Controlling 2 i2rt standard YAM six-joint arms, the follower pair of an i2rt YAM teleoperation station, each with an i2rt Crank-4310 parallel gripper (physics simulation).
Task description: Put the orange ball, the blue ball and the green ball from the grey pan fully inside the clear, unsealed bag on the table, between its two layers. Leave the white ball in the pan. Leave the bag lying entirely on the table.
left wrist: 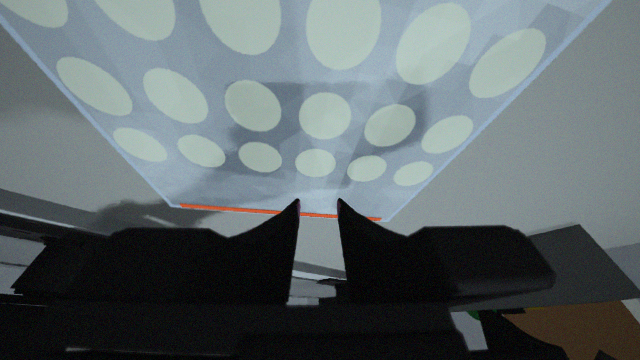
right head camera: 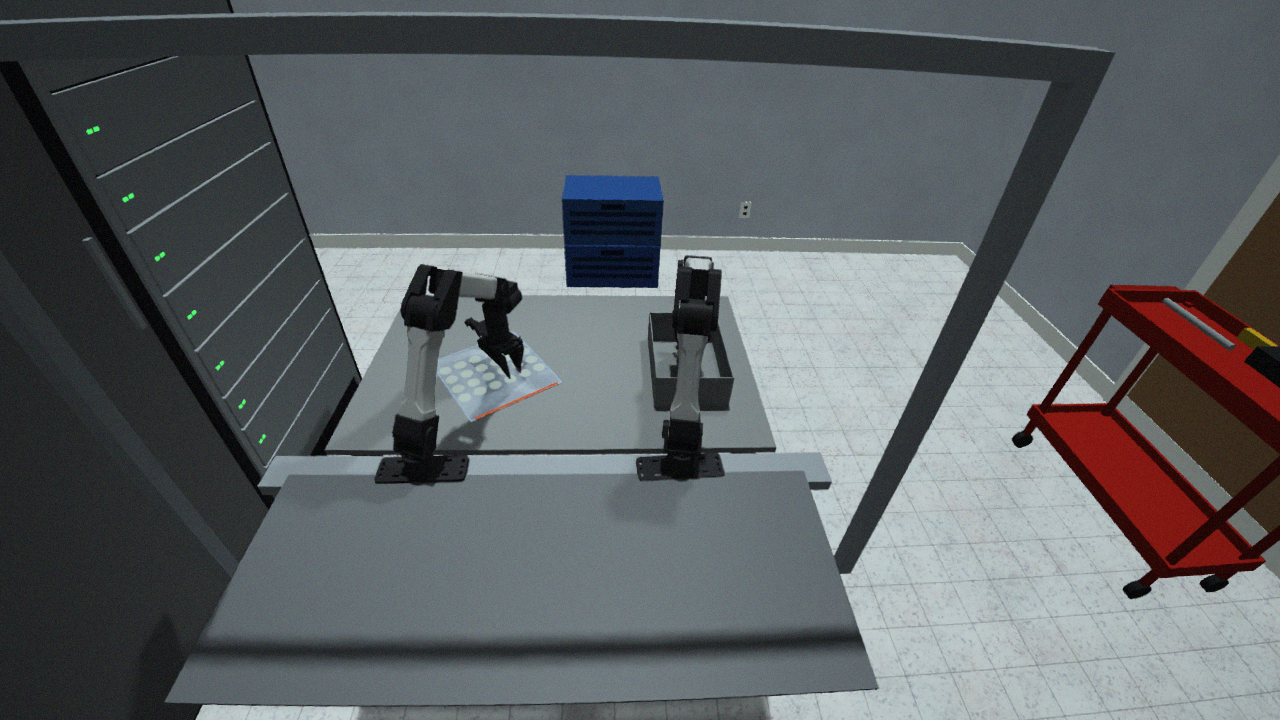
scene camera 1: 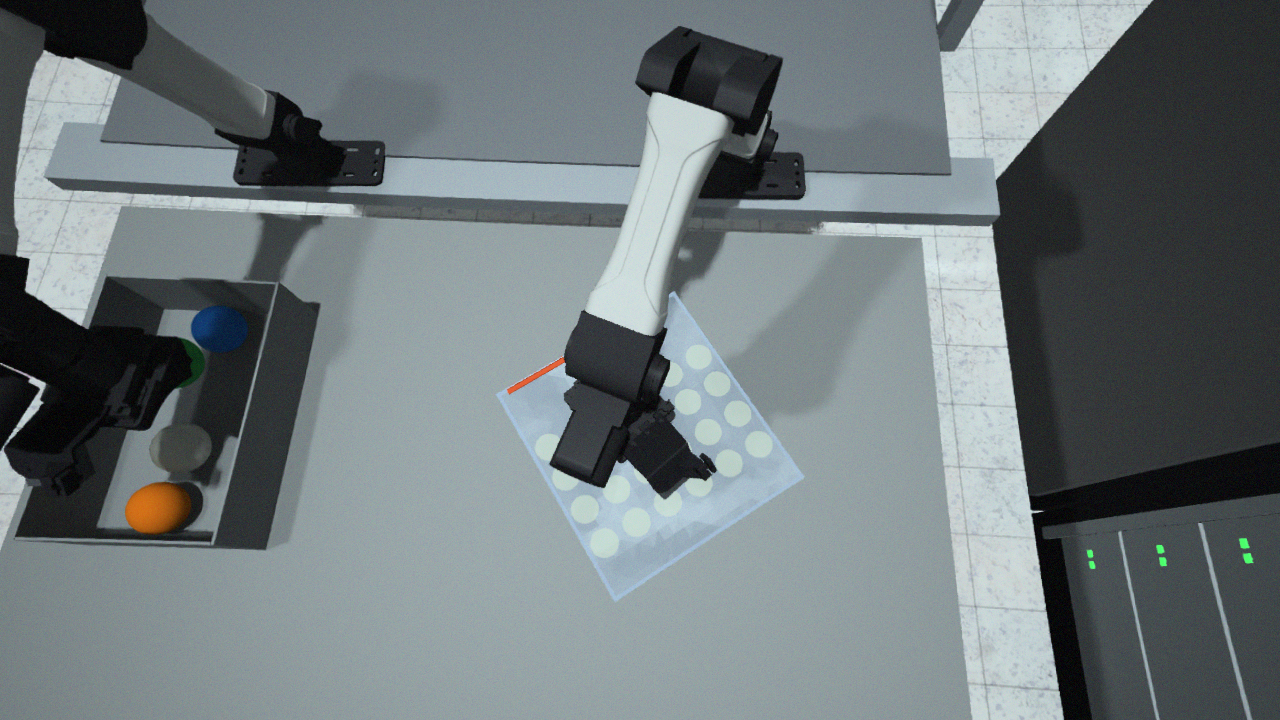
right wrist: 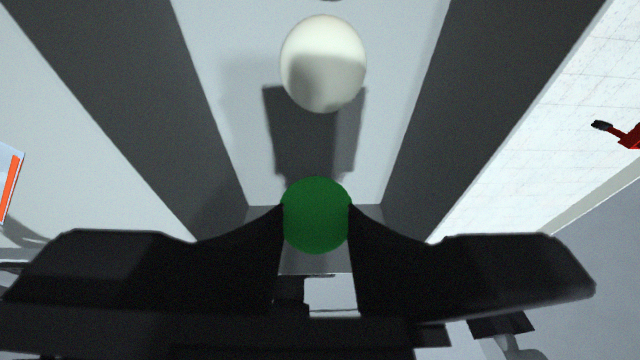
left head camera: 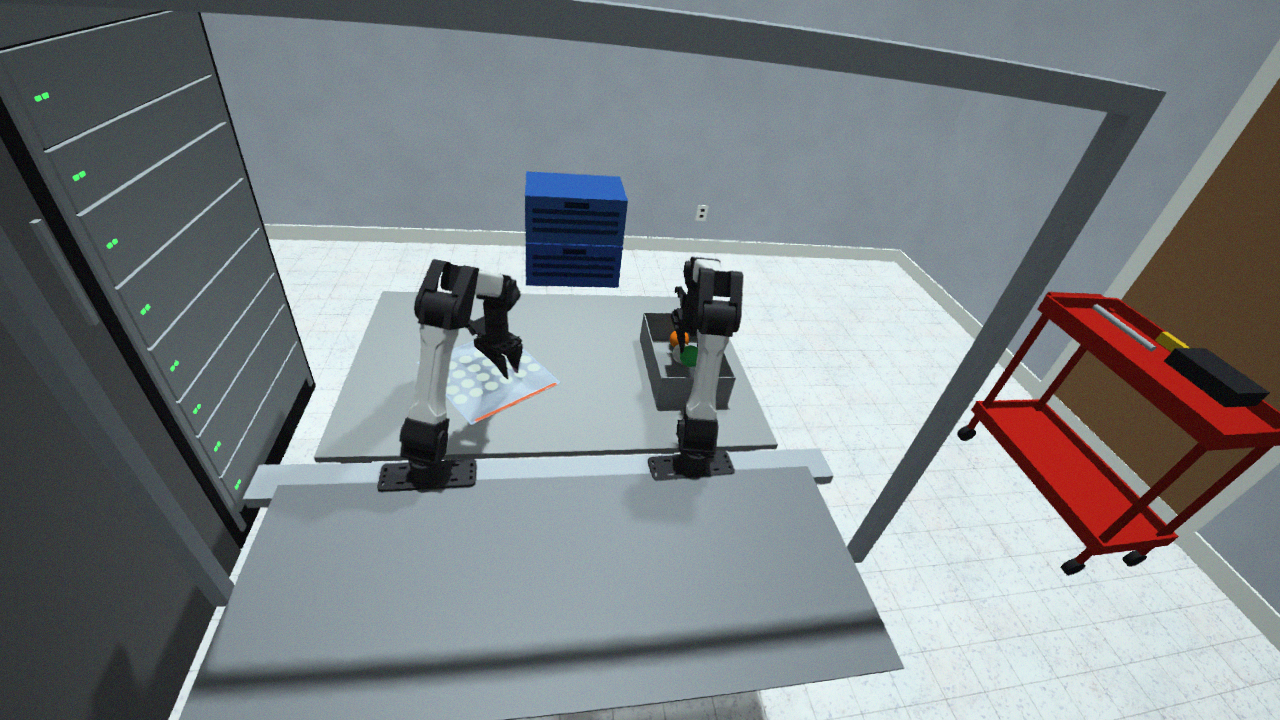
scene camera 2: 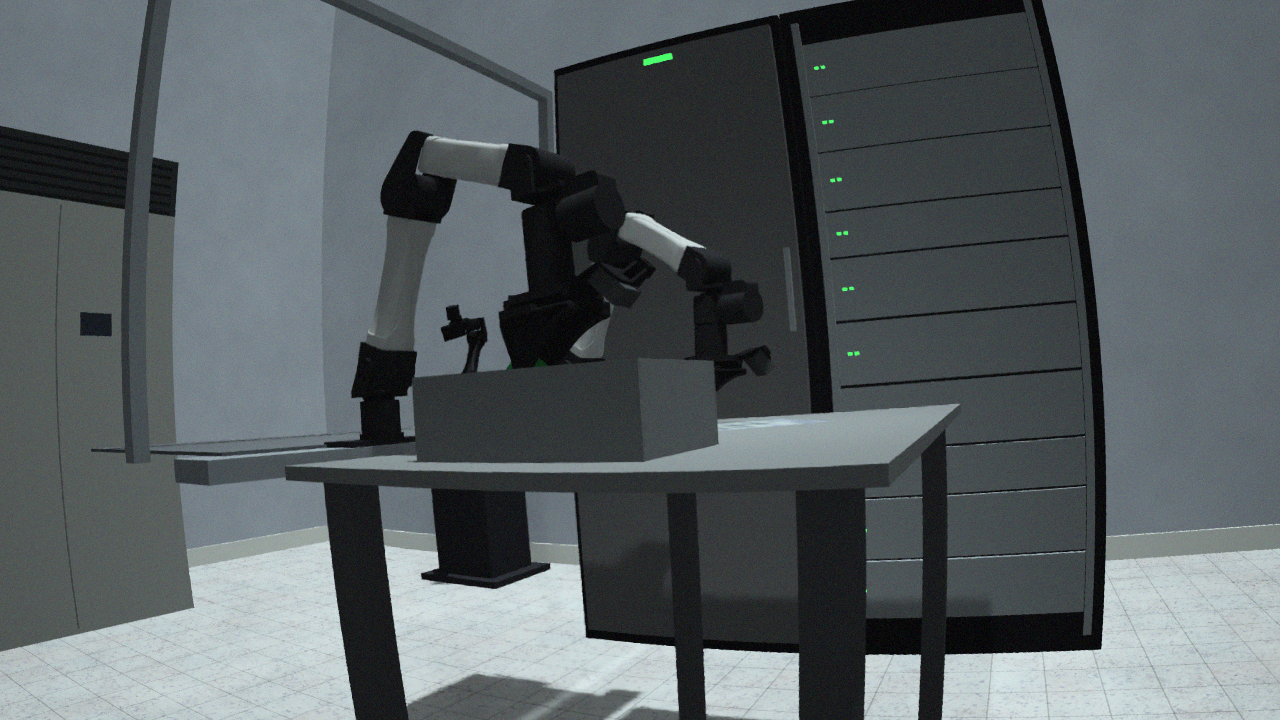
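Observation:
The clear bag point(left head camera: 474, 386) point(scene camera 1: 774, 474) point(left wrist: 325, 115) lies flat on the table, pale dots showing through it and an orange strip along one edge. My left gripper point(left head camera: 512, 374) point(right head camera: 514, 374) point(left wrist: 318, 201) is partly open and empty, above the bag near that strip. My right gripper point(right wrist: 316, 204) is shut on the green ball point(left head camera: 690, 355) point(scene camera 1: 194, 360) point(right wrist: 316, 235), in the grey pan point(left head camera: 669, 392) point(scene camera 1: 268, 429). The blue ball point(scene camera 1: 219, 327), the white ball point(scene camera 1: 179, 447) point(right wrist: 324, 62) and the orange ball point(left head camera: 678, 338) point(scene camera 1: 157, 507) lie in the pan.
The pan's walls point(scene camera 2: 528, 416) point(right wrist: 100, 65) stand around my right gripper. The table point(scene camera 1: 447, 626) holds pan and bag. A mounting beam point(scene camera 1: 501, 183) runs along the table's arm side. A red cart point(left head camera: 1038, 454) and a blue cabinet point(left head camera: 574, 219) stand away from the table.

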